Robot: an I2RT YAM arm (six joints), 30 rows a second.
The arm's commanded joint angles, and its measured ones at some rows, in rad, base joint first. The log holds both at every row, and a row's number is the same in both.
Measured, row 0: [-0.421, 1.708, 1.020, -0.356, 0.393, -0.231]
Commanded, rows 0 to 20: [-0.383, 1.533, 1.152, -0.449, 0.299, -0.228]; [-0.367, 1.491, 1.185, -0.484, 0.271, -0.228]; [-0.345, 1.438, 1.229, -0.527, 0.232, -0.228]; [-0.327, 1.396, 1.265, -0.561, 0.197, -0.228]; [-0.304, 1.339, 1.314, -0.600, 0.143, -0.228]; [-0.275, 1.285, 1.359, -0.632, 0.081, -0.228]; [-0.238, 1.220, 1.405, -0.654, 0.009, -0.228]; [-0.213, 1.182, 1.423, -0.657, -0.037, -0.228]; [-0.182, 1.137, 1.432, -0.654, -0.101, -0.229]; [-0.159, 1.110, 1.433, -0.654, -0.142, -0.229]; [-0.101, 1.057, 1.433, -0.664, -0.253, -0.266]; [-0.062, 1.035, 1.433, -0.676, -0.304, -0.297]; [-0.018, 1.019, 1.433, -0.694, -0.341, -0.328]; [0.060, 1.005, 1.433, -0.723, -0.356, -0.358]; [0.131, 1.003, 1.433, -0.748, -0.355, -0.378]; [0.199, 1.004, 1.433, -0.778, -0.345, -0.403]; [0.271, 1.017, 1.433, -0.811, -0.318, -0.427]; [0.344, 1.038, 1.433, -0.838, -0.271, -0.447]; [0.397, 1.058, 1.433, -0.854, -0.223, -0.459]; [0.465, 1.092, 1.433, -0.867, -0.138, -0.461]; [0.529, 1.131, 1.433, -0.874, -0.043, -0.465]
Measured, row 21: [0.383, 1.047, 1.439, -0.855, -0.243, -0.406]
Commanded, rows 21 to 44: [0.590, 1.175, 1.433, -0.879, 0.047, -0.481]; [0.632, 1.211, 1.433, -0.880, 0.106, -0.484]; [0.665, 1.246, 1.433, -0.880, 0.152, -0.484]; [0.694, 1.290, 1.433, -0.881, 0.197, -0.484]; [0.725, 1.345, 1.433, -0.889, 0.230, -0.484]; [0.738, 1.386, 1.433, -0.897, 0.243, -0.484]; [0.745, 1.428, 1.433, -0.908, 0.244, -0.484]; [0.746, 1.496, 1.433, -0.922, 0.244, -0.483]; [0.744, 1.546, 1.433, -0.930, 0.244, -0.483]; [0.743, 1.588, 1.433, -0.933, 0.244, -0.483]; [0.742, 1.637, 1.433, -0.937, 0.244, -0.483]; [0.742, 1.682, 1.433, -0.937, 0.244, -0.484]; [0.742, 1.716, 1.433, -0.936, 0.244, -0.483]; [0.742, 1.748, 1.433, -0.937, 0.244, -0.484]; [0.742, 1.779, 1.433, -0.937, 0.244, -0.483]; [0.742, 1.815, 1.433, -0.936, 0.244, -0.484]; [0.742, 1.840, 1.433, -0.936, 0.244, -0.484]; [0.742, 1.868, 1.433, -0.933, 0.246, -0.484]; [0.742, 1.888, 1.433, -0.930, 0.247, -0.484]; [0.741, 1.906, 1.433, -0.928, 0.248, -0.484]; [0.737, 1.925, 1.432, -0.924, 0.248, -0.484]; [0.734, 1.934, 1.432, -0.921, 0.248, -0.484]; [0.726, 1.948, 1.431, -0.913, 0.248, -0.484]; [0.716, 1.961, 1.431, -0.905, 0.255, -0.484]
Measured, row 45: [0.739, 1.920, 1.437, -0.924, 0.234, -0.481]
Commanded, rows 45 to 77: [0.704, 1.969, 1.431, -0.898, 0.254, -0.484]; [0.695, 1.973, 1.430, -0.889, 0.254, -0.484]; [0.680, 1.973, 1.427, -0.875, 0.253, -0.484]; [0.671, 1.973, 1.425, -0.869, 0.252, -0.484]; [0.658, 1.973, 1.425, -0.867, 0.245, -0.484]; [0.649, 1.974, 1.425, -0.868, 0.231, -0.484]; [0.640, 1.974, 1.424, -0.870, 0.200, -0.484]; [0.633, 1.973, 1.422, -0.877, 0.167, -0.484]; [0.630, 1.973, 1.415, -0.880, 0.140, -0.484]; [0.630, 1.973, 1.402, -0.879, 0.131, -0.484]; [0.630, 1.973, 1.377, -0.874, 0.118, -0.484]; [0.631, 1.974, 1.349, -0.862, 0.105, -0.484]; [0.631, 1.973, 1.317, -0.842, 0.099, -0.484]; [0.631, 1.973, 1.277, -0.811, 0.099, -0.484]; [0.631, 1.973, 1.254, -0.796, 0.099, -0.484]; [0.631, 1.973, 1.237, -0.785, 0.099, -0.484]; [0.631, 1.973, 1.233, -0.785, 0.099, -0.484]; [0.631, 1.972, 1.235, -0.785, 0.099, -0.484]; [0.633, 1.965, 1.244, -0.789, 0.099, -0.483]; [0.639, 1.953, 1.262, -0.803, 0.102, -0.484]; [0.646, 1.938, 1.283, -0.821, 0.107, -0.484]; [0.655, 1.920, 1.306, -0.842, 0.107, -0.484]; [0.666, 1.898, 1.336, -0.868, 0.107, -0.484]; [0.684, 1.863, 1.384, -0.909, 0.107, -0.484]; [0.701, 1.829, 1.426, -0.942, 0.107, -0.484]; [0.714, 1.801, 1.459, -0.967, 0.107, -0.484]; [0.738, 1.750, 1.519, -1.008, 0.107, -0.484]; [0.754, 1.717, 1.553, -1.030, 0.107, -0.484]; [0.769, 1.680, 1.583, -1.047, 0.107, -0.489]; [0.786, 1.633, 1.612, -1.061, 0.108, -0.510]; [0.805, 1.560, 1.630, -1.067, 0.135, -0.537]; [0.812, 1.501, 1.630, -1.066, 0.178, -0.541]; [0.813, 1.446, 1.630, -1.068, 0.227, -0.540]
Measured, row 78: [0.801, 1.601, 1.607, -1.052, 0.129, -0.508]
